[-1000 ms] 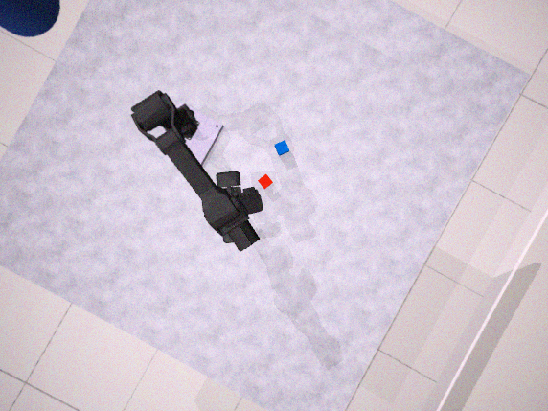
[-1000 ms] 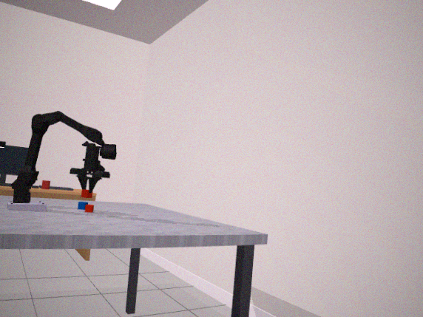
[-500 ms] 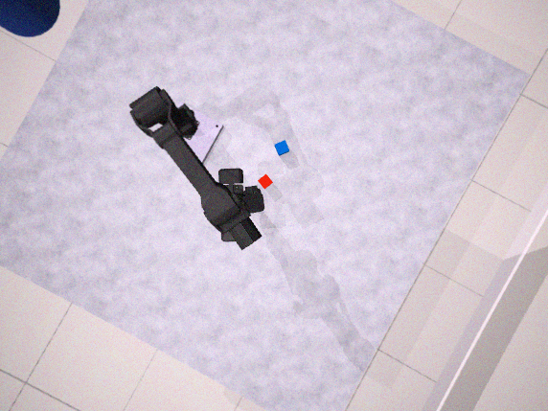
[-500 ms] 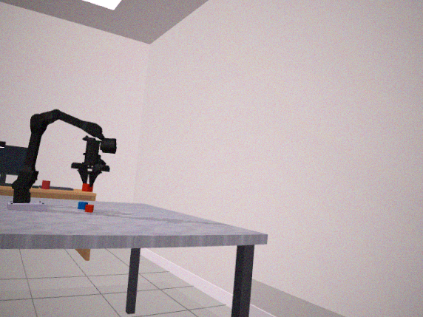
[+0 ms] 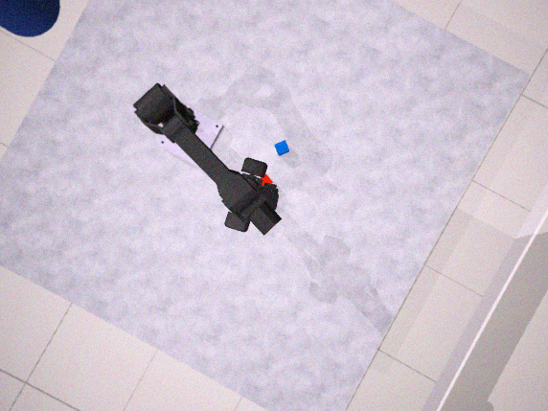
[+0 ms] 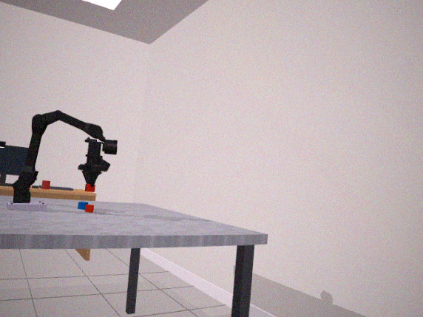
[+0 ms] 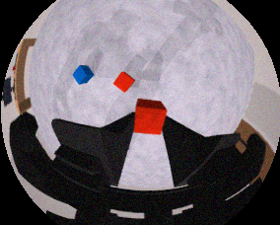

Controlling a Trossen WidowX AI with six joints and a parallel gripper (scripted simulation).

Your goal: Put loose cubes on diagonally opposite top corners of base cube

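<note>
My gripper tip is 17 cm to the right of the blue base cube, 10 cm above it and 2 cm short of it. The rest, counted from my gripper tip: red cube: 10 cm below, 6 cm to the left, 2 cm ahead.
</note>
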